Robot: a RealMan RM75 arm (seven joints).
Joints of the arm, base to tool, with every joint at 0 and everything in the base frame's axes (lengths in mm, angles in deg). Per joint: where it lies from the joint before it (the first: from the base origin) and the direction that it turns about. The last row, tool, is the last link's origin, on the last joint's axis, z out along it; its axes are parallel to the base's.
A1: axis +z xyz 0 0 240.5
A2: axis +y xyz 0 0 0
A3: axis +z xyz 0 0 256
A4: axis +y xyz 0 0 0
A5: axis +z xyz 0 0 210
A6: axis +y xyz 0 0 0
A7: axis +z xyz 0 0 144
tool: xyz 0 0 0
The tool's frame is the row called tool.
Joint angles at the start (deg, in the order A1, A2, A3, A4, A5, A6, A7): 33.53 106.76 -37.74 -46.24 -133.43 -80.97 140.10
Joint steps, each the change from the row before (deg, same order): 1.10 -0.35 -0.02 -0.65 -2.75 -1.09 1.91; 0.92 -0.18 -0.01 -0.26 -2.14 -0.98 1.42; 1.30 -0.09 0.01 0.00 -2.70 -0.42 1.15; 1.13 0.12 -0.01 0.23 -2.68 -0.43 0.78; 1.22 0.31 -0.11 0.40 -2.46 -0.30 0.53; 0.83 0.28 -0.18 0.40 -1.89 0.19 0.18; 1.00 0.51 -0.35 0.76 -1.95 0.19 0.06; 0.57 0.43 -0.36 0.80 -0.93 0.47 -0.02; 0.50 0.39 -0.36 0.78 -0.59 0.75 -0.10; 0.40 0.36 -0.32 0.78 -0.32 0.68 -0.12; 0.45 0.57 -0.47 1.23 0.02 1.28 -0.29; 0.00 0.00 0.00 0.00 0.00 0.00 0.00
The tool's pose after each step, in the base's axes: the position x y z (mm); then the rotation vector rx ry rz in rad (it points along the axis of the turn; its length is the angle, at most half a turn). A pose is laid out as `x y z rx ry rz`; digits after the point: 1 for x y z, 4 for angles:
310.9 382.2 118.5 -2.0592 1.6727 0.2616
308.4 383.6 119.4 -2.0582 1.6876 0.2195
305.6 387.1 119.5 -2.0554 1.6913 0.1683
303.9 388.9 117.4 -2.0562 1.6972 0.1148
301.1 391.1 113.2 -2.0635 1.6992 0.0644
300.1 392.8 109.7 -2.0667 1.6942 0.0242
298.1 394.2 102.9 -2.0790 1.6911 -0.0213
297.2 394.9 96.7 -2.0879 1.6908 -0.0456
296.2 396.3 91.0 -2.0952 1.6861 -0.0615
295.3 397.2 85.4 -2.1030 1.6838 -0.0718
294.0 398.5 76.7 -2.1145 1.6804 -0.0757
294.0 398.5 76.7 -2.1145 1.6804 -0.0757

